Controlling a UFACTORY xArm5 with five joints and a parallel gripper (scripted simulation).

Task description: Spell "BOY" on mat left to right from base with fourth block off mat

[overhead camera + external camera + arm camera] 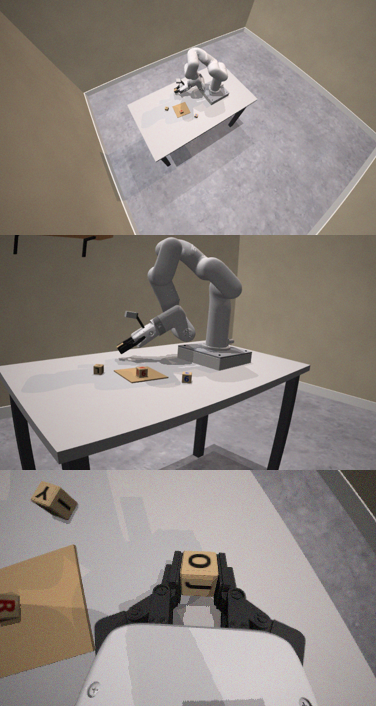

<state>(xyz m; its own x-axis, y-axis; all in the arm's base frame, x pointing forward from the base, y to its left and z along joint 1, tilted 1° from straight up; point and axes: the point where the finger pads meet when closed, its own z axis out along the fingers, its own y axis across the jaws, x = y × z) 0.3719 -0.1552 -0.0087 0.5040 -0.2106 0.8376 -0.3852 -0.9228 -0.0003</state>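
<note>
The tan mat lies 40 mm ahead of my hand, 210 mm to the left of it and 50 mm below it. Also, from my hand: wooden block (right at my hand).
</note>
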